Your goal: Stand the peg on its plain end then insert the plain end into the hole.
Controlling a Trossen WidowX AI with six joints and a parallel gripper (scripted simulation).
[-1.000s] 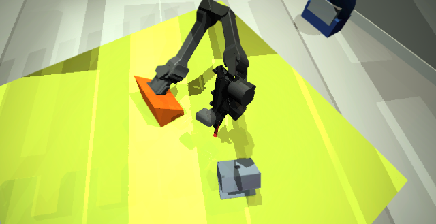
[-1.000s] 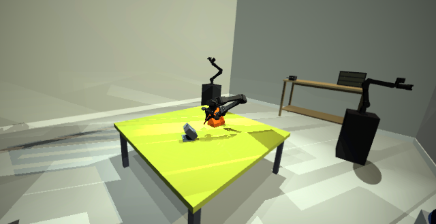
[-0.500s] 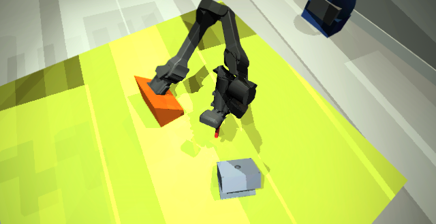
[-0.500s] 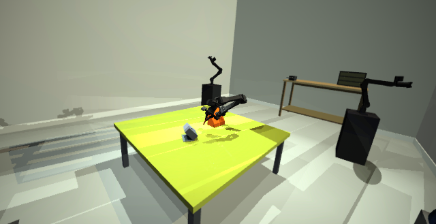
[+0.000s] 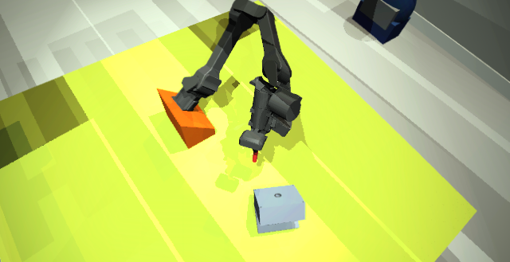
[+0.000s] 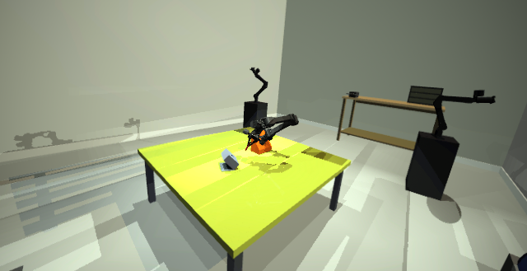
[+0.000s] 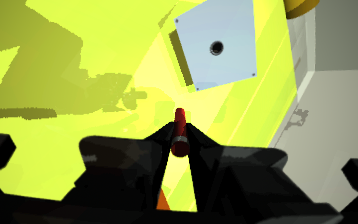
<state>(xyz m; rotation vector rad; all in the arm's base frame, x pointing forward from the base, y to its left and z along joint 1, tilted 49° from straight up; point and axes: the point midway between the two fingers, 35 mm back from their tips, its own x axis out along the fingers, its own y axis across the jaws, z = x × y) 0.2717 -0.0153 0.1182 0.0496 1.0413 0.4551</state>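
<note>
Right now the grey sloped panel is 15 cm ahead of my gripper tip, 4 cm to the right of it and 7 cm below it. Round my gripper tip: red peg: 1 cm to the left, 1 cm above.
</note>
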